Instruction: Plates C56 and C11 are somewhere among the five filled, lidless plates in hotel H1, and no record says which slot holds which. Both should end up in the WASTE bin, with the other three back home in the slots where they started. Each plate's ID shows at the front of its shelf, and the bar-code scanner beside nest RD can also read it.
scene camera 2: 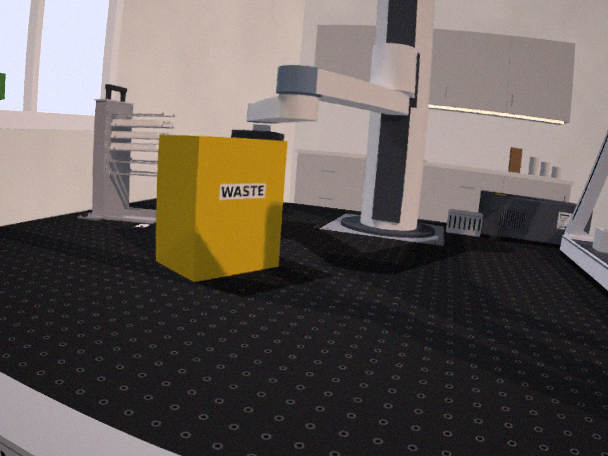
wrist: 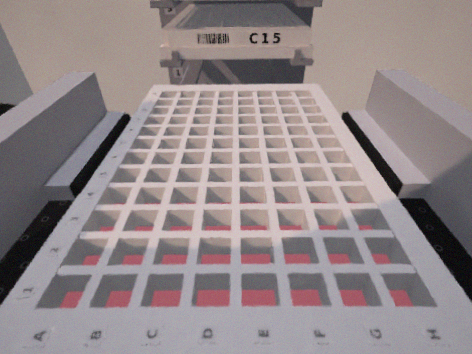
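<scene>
My gripper is shut on plate C56, its pads against both long sides. The plate is white, lidless and level, with pink liquid in its near wells; its ID face is out of view. Hotel H1 stands beyond it. Plate C15 sits in slot 2, and slot 1 below shows no plate. Three plates show in the hotel in the scene view. The yellow WASTE bin stands nearer the camera, and my gripper's black body shows above its rim, fingers and plate hidden behind it.
The arm column stands right of the bin. A small slotted grey block and a dark box stand right of the column. A pale frame is at the right edge. The scanner and nest RD cannot be made out.
</scene>
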